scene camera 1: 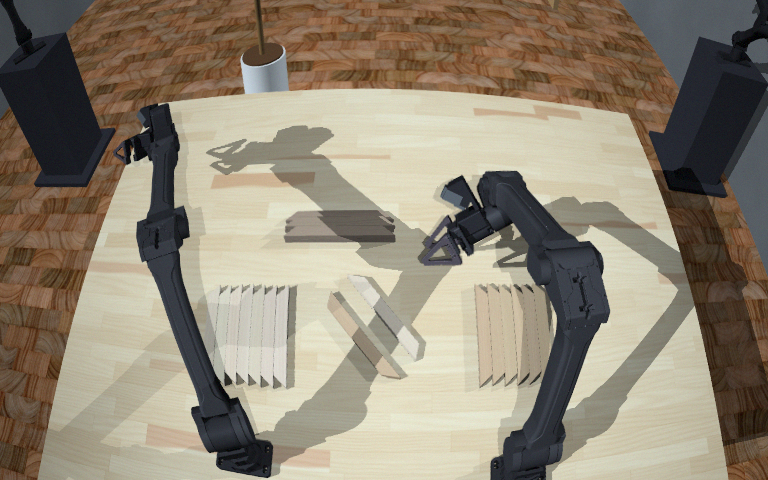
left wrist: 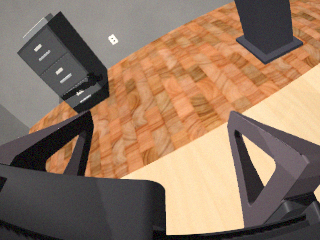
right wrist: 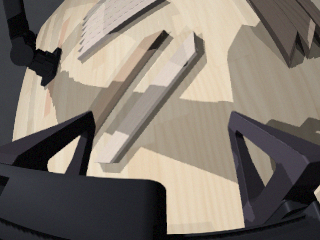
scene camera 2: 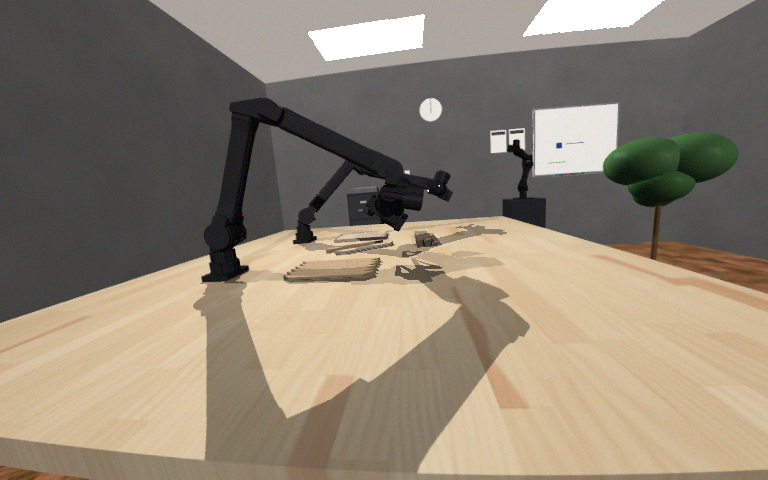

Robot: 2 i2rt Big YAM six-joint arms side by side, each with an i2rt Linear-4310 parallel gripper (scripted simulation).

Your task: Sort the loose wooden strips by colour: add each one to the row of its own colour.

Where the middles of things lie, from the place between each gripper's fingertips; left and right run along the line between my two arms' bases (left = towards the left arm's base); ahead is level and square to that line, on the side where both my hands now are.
Right now the tan strip (scene camera 1: pixel 349 325) is 70 cm to the right of my left hand, 40 cm behind it and 17 cm below it.
Now: right hand (scene camera 1: pixel 424 254) 150 mm past the tan strip, 130 mm to the right of it and 110 mm above it.
